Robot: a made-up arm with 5 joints.
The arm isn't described. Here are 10 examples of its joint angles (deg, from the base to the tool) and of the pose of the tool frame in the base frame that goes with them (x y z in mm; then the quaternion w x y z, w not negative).
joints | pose
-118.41 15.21 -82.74 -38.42 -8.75 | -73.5 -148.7 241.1 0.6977 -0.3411 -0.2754 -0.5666
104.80 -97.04 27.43 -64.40 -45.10 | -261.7 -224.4 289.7 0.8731 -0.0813 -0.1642 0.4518
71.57 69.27 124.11 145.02 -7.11 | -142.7 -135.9 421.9 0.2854 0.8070 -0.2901 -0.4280
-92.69 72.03 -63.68 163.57 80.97 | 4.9 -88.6 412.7 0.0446 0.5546 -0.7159 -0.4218
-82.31 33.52 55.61 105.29 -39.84 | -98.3 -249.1 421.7 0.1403 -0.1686 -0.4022 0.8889
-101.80 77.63 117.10 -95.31 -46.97 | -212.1 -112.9 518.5 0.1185 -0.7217 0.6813 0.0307
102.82 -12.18 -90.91 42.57 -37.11 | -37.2 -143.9 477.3 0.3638 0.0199 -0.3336 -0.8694
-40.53 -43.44 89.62 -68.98 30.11 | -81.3 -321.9 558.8 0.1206 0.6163 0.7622 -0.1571
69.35 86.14 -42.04 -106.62 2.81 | -216.3 -183.2 574.1 0.5694 -0.2037 0.7953 0.0416
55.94 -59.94 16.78 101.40 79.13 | -189.4 -127.5 498.1 0.2460 0.8615 0.2070 -0.3931
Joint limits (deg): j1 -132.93..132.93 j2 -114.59..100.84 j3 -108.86..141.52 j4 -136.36..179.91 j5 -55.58..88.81
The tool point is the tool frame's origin. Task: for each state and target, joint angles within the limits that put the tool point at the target. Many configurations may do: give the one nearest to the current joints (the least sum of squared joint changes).
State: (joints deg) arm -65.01 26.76 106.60 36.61 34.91
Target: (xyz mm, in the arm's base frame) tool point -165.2 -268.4 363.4
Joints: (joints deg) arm -51.44 11.92 88.46 60.30 14.27
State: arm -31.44 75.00 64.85 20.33 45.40
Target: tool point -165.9 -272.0 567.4
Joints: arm -32.10 35.78 36.23 -33.44 14.45
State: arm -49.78 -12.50 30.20 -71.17 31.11
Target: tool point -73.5 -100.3 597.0
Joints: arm -34.95 -31.18 34.66 -80.98 44.30
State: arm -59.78 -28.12 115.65 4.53 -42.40
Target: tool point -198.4 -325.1 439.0
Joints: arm -56.26 -41.18 104.87 18.28 -33.52
